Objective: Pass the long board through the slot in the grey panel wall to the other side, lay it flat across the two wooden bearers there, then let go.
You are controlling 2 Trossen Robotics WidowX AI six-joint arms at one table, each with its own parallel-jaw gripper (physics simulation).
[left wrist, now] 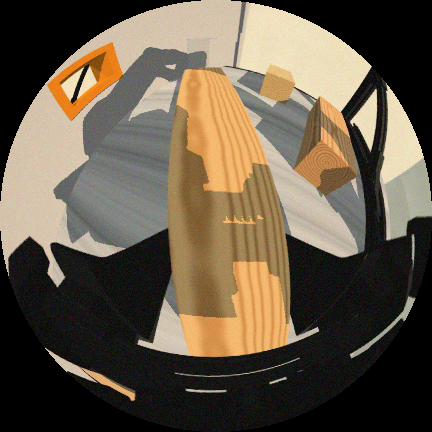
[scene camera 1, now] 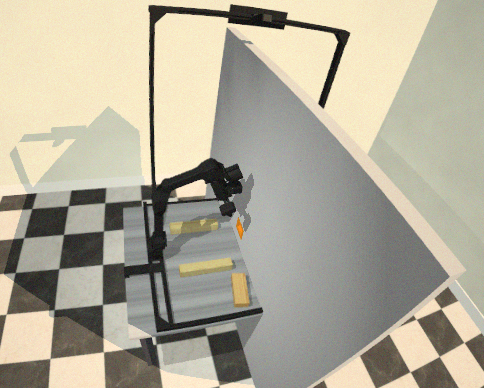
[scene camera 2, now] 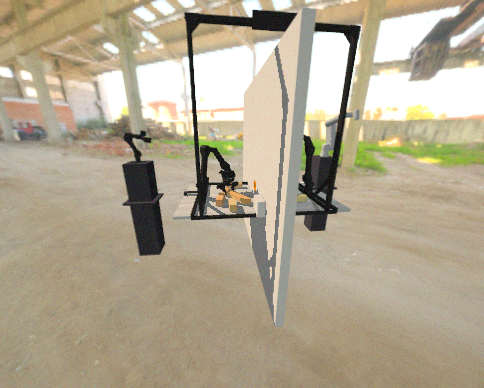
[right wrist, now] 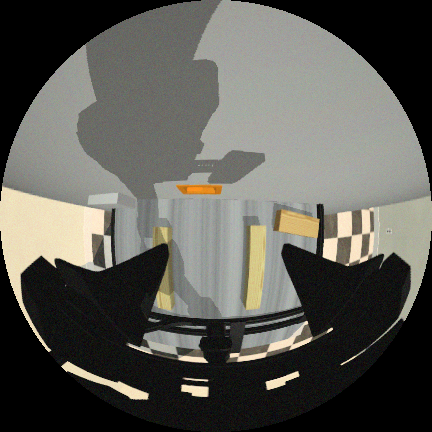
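Pixels of known places: left gripper, fingertip midpoint: (left wrist: 224, 232); right gripper, fingertip midpoint: (right wrist: 227, 250); left arm's base at its link origin: (left wrist: 378, 260); right arm's base at its link origin: (scene camera 1: 155, 255) (scene camera 2: 308, 191) (right wrist: 215, 329).
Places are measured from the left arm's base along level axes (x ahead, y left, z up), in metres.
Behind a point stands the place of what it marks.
The long board (left wrist: 225, 150) @(x 0.253, y -0.006, z 0.017 m) (scene camera 2: 240, 197) @(x 0.305, y -0.140, z 0.017 m) lies on the near side of the grey panel wall (scene camera 1: 325, 200) @(x 0.482, y 0.411, z 0.722 m) (scene camera 2: 265, 125) @(x 0.432, y -0.322, z 0.532 m) (right wrist: 325, 100) @(x 0.483, y 0.061, z 0.346 m). My left gripper (left wrist: 224, 232) @(x 0.234, y 0.035, z -0.013 m) (scene camera 2: 227, 188) @(x 0.234, y 0.035, z -0.013 m) is shut on the board, with a finger against each long edge. The orange-rimmed slot (left wrist: 62, 97) (scene camera 1: 240, 228) @(x 0.470, y -0.061, z 0.060 m) (right wrist: 200, 189) @(x 0.477, y -0.045, z 0.059 m) is at upper left in the left wrist view, apart from the board. Two wooden bearers (scene camera 1: 194, 226) @(x 0.696, y -0.139, z 0.024 m) (scene camera 1: 206, 267) @(x 0.687, y 0.121, z 0.024 m) (right wrist: 162, 235) @(x 0.592, y -0.147, z 0.025 m) (right wrist: 255, 270) @(x 0.683, y 0.104, z 0.025 m) lie apart across the wall. My right gripper (right wrist: 227, 250) @(x 0.582, y -0.002, z 0.282 m) (scene camera 1: 229, 207) @(x 0.582, y -0.002, z 0.282 m) is open and empty above that side, facing the wall and slot.
A short wood block (scene camera 1: 240, 290) @(x 0.560, y 0.266, z 0.019 m) (right wrist: 298, 224) @(x 0.557, y 0.243, z 0.019 m) lies by the wall beside the bearers. On the board's side, a thick block (left wrist: 325, 165) @(x 0.172, y -0.046, z 0.012 m) and a smaller block (left wrist: 277, 85) @(x 0.233, y -0.196, z 0.012 m) lie right of the board in the left wrist view. A pale block (scene camera 2: 260, 205) @(x 0.401, y -0.415, z 0.058 m) (right wrist: 105, 200) @(x 0.504, y -0.318, z 0.081 m) sits at the wall's edge.
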